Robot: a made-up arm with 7 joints.
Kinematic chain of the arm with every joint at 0, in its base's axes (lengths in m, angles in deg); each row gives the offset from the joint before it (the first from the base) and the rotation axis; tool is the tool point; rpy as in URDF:
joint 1: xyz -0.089 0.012 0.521 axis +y
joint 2: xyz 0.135 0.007 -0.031 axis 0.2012 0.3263 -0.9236
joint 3: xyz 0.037 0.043 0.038 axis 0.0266 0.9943 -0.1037
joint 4: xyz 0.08 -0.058 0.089 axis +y
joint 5: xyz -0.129 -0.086 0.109 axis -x
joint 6: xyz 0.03 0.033 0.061 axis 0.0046 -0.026 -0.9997
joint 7: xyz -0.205 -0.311 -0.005 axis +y
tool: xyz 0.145 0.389 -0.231 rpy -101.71 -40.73 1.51
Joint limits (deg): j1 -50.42..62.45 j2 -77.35..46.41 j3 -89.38..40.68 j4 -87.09..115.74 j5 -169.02..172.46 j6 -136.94..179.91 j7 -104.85..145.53
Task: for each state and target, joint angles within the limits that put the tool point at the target. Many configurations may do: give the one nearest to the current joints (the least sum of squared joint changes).
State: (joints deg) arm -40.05 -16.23 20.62 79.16 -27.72 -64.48 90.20
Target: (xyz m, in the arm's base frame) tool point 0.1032 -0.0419 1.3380
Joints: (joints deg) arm -42.79 -27.93 32.77 98.16 -11.20 -41.42 116.00
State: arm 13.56 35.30 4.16 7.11 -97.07 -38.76 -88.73
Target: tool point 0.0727 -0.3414 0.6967
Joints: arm 23.46 33.96 13.20 9.07 -107.20 -35.84 -87.62
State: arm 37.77 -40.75 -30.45 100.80 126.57 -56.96 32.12
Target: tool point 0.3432 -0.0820 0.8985
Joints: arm 31.83 -41.63 -44.71 90.09 124.06 -53.95 21.80
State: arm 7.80 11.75 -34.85 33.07 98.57 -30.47 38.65
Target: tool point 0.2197 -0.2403 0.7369
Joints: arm 27.09 -16.65 -11.30 49.35 101.65 -37.11 2.60
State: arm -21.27 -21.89 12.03 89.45 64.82 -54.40 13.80
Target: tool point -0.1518 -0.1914 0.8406
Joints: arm -36.64 -13.38 -8.62 71.22 51.25 -45.05 4.27
